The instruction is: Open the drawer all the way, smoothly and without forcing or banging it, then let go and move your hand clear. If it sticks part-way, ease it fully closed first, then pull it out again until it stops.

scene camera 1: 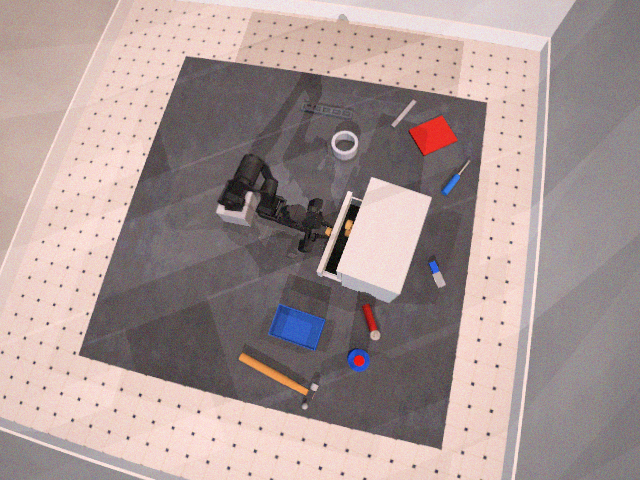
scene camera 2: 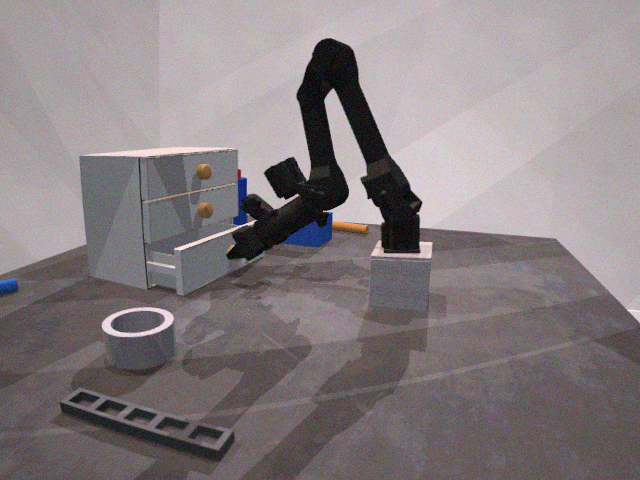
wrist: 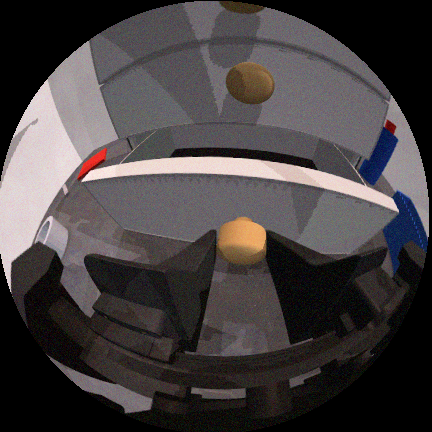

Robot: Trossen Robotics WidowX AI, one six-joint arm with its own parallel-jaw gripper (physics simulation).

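Places are measured from the arm's base along level axes (x ahead, y left, z up), in centimetres.
Pixels of known places: gripper, fingertip midpoint: (scene camera 1: 331, 232) (scene camera 2: 231, 255) (wrist: 239, 235); arm's base, link origin: (scene camera 1: 234, 202) (scene camera 2: 401, 248).
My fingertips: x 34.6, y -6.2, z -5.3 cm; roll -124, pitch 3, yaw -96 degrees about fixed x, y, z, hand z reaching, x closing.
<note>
For each thing: its top centre in the pictures, then the offset to it from my fingertips.
- white cabinet, top centre: (scene camera 2: 168, 151) (scene camera 1: 380, 231) dx +15.7, dy -4.2, dz +21.4 cm
- orange round knob, top centre: (wrist: 244, 230) (scene camera 1: 328, 230) dx -0.8, dy +0.1, dz +2.2 cm
- white ring, top centre: (scene camera 2: 137, 321) (wrist: 40, 236) (scene camera 1: 344, 142) dx +1.3, dy +35.7, dz +0.4 cm
- slotted grey bar, top centre: (scene camera 2: 140, 416) (scene camera 1: 326, 110) dx -7.4, dy +51.3, dz -3.1 cm
- blue tray, top centre: (scene camera 2: 298, 213) (scene camera 1: 296, 326) dx -7.5, dy -33.8, dz +3.0 cm
- hammer, top centre: (scene camera 1: 275, 378) dx -13.0, dy -51.2, dz -1.9 cm
- red cylinder, top centre: (scene camera 1: 371, 322) dx +16.8, dy -29.3, dz -1.2 cm
- blue round item, top centre: (scene camera 1: 359, 360) dx +13.2, dy -41.6, dz +13.8 cm
The white cabinet (scene camera 1: 387, 237) (scene camera 2: 111, 222) (wrist: 165, 100) has three drawers. The bottom drawer (scene camera 1: 330, 248) (scene camera 2: 199, 268) (wrist: 170, 200) stands part-way out, with its dark inside showing behind the front panel. The two drawers above it are closed. The orange round knob (scene camera 1: 328, 231) (scene camera 2: 230, 250) (wrist: 242, 240) is on the bottom drawer's front. My gripper (scene camera 1: 326, 233) (scene camera 2: 232, 253) (wrist: 239, 235) is shut on this knob, with one black fingertip against each side in the wrist view. In scene camera 2 the fingers hide most of the knob.
A white ring (scene camera 1: 344, 145) (scene camera 2: 138, 338) and a slotted grey bar (scene camera 1: 327, 110) (scene camera 2: 147, 423) lie to one side of the cabinet. A blue tray (scene camera 1: 297, 327), a hammer (scene camera 1: 273, 374), a red cylinder (scene camera 1: 369, 317) and a blue round item (scene camera 1: 353, 367) are on the other side.
</note>
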